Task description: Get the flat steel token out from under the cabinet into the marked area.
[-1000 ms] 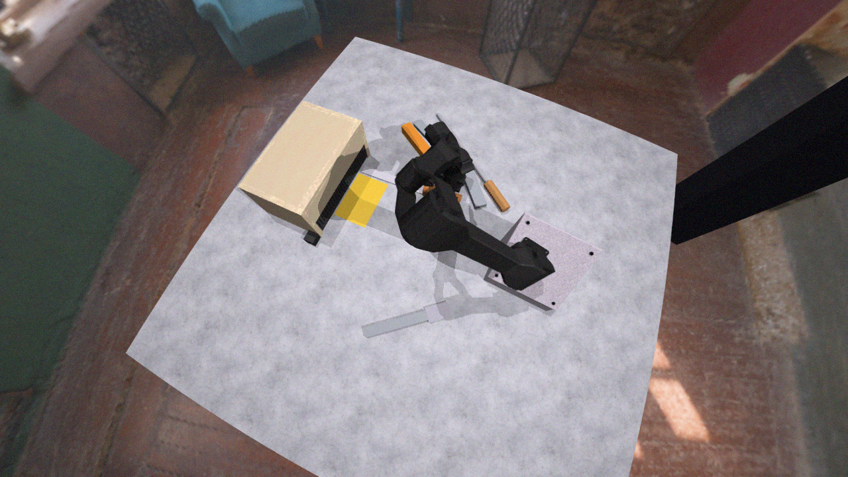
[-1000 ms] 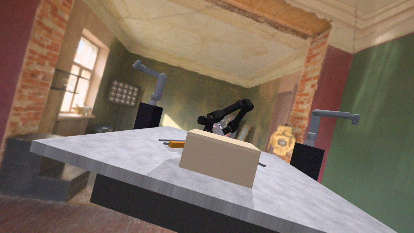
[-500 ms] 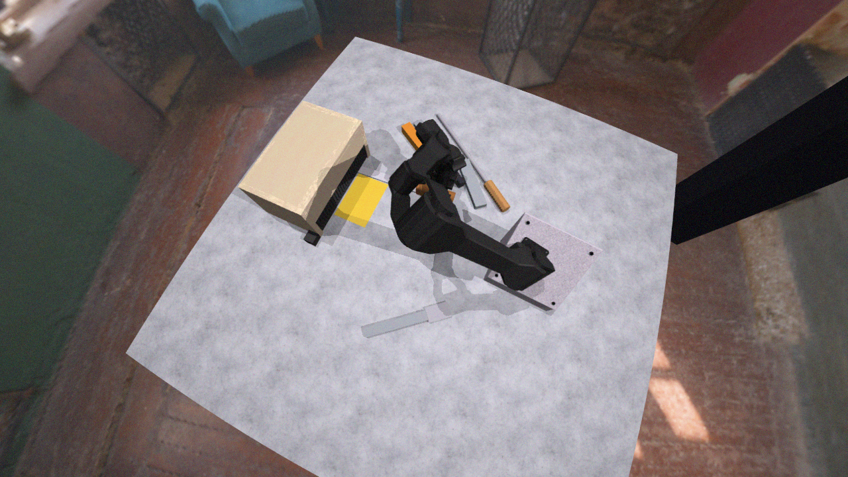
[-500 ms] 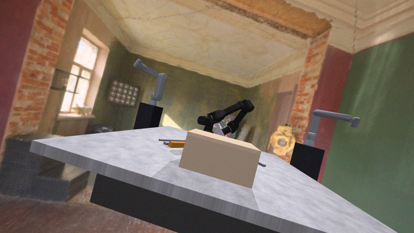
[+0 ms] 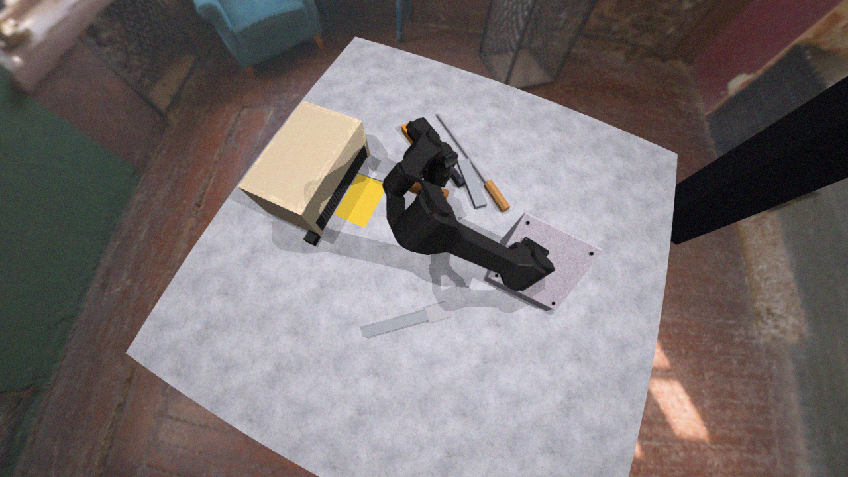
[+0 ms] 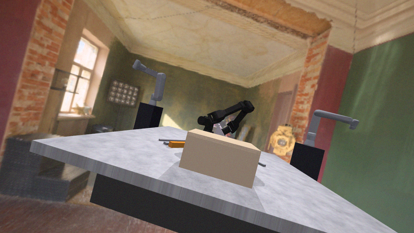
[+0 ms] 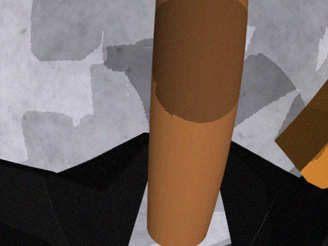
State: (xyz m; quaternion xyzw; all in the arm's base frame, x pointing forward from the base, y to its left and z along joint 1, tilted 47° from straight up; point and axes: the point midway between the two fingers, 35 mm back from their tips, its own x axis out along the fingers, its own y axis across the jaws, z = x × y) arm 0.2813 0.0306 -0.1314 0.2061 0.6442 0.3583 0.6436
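Now: the black-handled tool 110 mm to the right of my gripper tip and 30 mm ahead of it. The rest, counted from my gripper tip: flat grey token: 330 mm ahead, 120 mm to the left, 10 mm below; grey bar: 90 mm to the right, 70 mm behind; orange bar: 110 mm to the right, 100 mm ahead, 10 mm above.
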